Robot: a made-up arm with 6 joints. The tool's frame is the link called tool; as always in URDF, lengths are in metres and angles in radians.
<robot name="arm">
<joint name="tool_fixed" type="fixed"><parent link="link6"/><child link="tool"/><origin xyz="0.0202 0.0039 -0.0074" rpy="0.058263 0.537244 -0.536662"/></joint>
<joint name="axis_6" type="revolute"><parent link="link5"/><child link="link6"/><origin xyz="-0.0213 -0.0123 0.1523" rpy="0 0 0"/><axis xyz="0 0 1"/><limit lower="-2.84" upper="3.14" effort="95" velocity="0.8"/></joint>
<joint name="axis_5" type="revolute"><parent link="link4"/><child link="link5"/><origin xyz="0.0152 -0.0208 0.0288" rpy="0 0 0"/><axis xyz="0 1 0"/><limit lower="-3.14" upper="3.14" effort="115" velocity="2.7"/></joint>
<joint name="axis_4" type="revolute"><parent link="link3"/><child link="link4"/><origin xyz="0.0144 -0.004 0.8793" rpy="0 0 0"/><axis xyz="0 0 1"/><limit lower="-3.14" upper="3.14" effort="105" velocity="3"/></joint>
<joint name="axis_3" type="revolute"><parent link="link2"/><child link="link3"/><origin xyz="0.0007 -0.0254 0.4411" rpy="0 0 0"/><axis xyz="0 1 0"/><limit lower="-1.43" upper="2.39" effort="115" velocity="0.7"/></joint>
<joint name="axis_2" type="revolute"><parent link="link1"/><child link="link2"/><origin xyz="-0.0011 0.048 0" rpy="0 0 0"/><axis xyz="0 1 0"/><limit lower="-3.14" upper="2.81" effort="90" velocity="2.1"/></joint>
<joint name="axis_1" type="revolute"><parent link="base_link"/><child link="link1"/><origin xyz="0.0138 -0.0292 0.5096" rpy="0 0 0"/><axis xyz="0 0 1"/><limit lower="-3.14" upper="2.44" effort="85" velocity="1"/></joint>
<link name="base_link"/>
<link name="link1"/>
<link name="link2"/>
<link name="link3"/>
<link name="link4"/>
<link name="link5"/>
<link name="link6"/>
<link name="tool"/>
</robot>
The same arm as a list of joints. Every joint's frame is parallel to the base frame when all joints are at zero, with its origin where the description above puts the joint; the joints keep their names.
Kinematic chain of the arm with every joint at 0, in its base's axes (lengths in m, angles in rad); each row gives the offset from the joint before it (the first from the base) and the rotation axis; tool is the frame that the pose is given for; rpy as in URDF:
axis_1: xyz 0.0138 -0.0292 0.5096 axis +z
axis_2: xyz -0.0011 0.048 0 axis +y
axis_3: xyz 0.0007 -0.0254 0.4411 axis +y
axis_4: xyz 0.0144 -0.004 0.8793 axis +z
axis_5: xyz 0.0152 -0.0208 0.0288 axis +y
axis_6: xyz -0.0213 -0.0123 0.1523 axis +z
tool: xyz 0.0202 0.0039 -0.0074 rpy 0.0583 0.5372 -0.5367
Joint limits (rad, base to tool): -3.14..2.44 -3.14..2.81 -1.43..2.39 -3.14..3.14 -3.14..3.14 -2.84..3.14

